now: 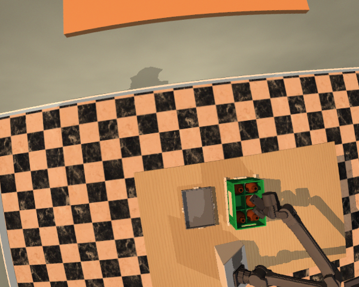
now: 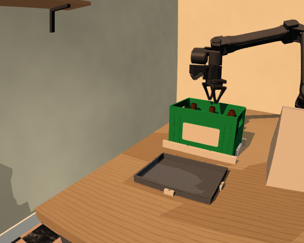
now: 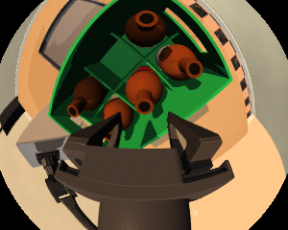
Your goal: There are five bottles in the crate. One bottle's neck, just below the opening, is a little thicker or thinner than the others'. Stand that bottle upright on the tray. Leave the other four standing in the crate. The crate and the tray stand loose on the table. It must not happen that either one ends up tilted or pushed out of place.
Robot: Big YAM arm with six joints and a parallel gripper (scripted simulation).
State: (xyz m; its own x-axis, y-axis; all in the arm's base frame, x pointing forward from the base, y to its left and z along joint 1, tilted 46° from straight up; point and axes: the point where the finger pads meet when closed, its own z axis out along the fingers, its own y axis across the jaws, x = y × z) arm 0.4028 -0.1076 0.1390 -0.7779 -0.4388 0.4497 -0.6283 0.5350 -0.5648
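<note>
Right now my hand is 4 cm to the right of the green crate and 11 cm above it. From my hand the other things lie so: dark grey tray 1 cm ahead, 32 cm to the left, 18 cm below.
</note>
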